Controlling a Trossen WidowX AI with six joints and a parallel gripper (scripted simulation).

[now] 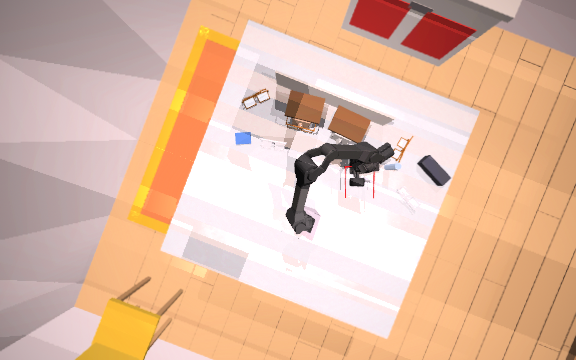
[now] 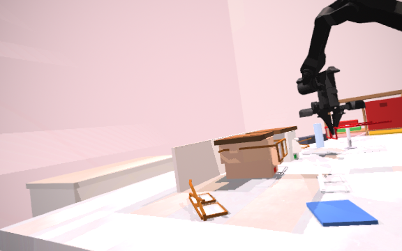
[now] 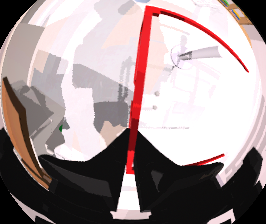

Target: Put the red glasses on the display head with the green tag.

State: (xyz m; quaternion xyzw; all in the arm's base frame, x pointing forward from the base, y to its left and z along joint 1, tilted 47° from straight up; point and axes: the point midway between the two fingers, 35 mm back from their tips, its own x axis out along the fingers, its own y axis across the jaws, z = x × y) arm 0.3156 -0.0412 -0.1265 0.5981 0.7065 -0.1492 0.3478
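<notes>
The white stand lies 40 mm behind my gripper tip, 110 mm to the right of it and 40 mm below it. The rest, counted from my gripper tip: white wall panel 290 mm ahead, 190 mm to the left, 10 mm below; then pale-blue cylinder 70 mm ahead, 200 mm to the right, 10 mm below; then dark box 130 mm ahead, 430 mm to the right, 50 mm below.
</notes>
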